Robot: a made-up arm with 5 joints.
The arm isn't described. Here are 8 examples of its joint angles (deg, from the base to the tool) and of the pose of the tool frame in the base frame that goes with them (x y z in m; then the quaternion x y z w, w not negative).
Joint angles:
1: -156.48 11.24 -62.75 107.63 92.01
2: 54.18 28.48 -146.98 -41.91 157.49
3: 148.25 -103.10 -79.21 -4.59 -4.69
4: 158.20 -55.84 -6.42 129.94 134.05
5: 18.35 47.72 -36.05 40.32 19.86
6: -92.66 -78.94 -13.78 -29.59 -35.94
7: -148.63 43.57 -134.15 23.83 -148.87
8: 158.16 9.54 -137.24 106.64 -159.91
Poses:
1: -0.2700 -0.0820 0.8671 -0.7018 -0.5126 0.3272 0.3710
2: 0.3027 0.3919 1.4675 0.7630 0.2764 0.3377 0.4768
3: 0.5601 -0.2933 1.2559 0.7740 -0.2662 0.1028 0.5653
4: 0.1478 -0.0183 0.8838 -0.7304 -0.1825 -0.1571 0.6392
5: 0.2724 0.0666 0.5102 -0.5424 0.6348 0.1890 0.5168
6: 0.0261 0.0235 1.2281 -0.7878 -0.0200 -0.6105 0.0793
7: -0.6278 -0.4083 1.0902 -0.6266 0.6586 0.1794 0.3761
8: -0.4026 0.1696 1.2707 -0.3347 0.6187 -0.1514 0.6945
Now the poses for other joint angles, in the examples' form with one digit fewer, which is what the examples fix.
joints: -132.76 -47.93 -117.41 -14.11 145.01
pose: 0.214 0.228 1.597 0.046 -0.802 -0.465 0.372
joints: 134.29 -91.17 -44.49 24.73 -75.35
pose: 0.102 -0.082 1.307 0.190 -0.913 0.207 0.294
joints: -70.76 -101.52 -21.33 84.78 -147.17
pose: 0.039 0.046 0.950 -0.803 0.046 0.454 0.383
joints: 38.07 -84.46 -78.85 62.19 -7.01
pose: -0.134 -0.134 1.386 -0.237 -0.538 -0.084 0.804
